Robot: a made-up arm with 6 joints. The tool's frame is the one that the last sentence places.
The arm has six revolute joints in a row. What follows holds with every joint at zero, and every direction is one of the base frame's.
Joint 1 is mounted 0.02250 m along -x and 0.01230 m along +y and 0.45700 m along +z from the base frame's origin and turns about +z.
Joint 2 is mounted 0.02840 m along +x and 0.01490 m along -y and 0.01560 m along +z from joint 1 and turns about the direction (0, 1, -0.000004).
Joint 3 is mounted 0.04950 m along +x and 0.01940 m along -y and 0.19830 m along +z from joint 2 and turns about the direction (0, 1, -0.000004).
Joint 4 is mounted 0.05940 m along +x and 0.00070 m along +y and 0.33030 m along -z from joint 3 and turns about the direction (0, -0.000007, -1).
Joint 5 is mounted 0.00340 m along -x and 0.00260 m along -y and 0.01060 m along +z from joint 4 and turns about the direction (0, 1, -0.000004).
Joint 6 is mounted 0.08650 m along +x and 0.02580 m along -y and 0.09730 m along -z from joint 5 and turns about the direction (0, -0.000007, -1).
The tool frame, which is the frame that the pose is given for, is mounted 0.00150 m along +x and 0.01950 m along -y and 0.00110 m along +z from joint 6; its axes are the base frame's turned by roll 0.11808, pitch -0.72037 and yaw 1.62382 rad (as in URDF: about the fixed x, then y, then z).
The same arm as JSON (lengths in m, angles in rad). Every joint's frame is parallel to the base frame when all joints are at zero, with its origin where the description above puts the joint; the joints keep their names.
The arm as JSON. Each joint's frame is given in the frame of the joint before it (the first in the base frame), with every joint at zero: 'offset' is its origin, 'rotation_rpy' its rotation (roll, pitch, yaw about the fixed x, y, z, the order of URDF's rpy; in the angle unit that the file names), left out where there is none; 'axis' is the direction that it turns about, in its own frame. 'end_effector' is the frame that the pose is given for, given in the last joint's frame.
{"length_unit": "m", "angle_unit": "rad", "chain": [
  {"id": "joint 1", "offset": [-0.0225, 0.0123, 0.457], "axis": [0.0, 0.0, 1.0]},
  {"id": "joint 2", "offset": [0.0284, -0.0149, 0.0156], "axis": [0.0, 1.0, 0.0]},
  {"id": "joint 3", "offset": [0.0495, -0.0194, 0.1983], "axis": [0.0, 1.0, 0.0]},
  {"id": "joint 4", "offset": [0.0594, 0.0007, -0.3303], "axis": [0.0, 0.0, -1.0]},
  {"id": "joint 5", "offset": [-0.0034, -0.0026, 0.0106], "axis": [0.0, 1.0, 0.0]},
  {"id": "joint 6", "offset": [0.0865, -0.0258, -0.0973], "axis": [0.0, 0.0, -1.0]}
], "end_effector": {"offset": [0.0015, -0.0195, 0.0011], "rotation_rpy": [0.1181, -0.7204, 1.6238]}}

